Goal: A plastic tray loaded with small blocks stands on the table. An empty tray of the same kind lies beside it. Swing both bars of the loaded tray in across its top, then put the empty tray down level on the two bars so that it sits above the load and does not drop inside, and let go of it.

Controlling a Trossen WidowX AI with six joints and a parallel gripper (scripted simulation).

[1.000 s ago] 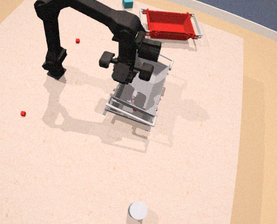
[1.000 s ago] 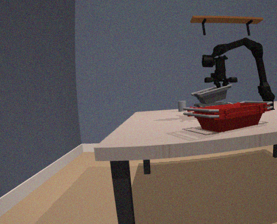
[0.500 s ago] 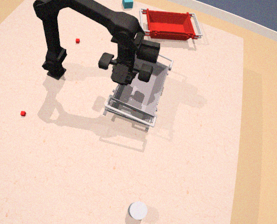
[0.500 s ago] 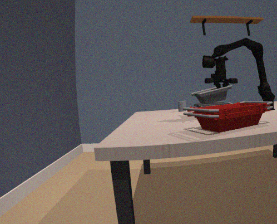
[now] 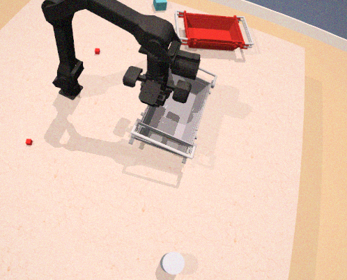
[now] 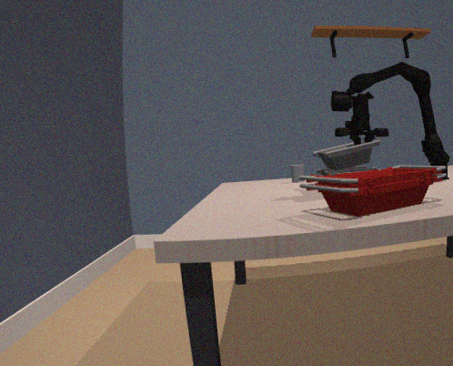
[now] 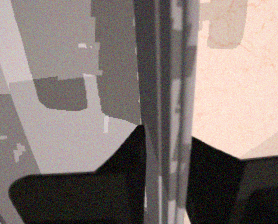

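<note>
Right now my gripper tip is 6 cm short of the grey tray, 1 cm to the right of it and 2 cm below it. Also, from my gripper tip: teal cube 26 cm behind, 55 cm to the left, 7 cm below.
</note>
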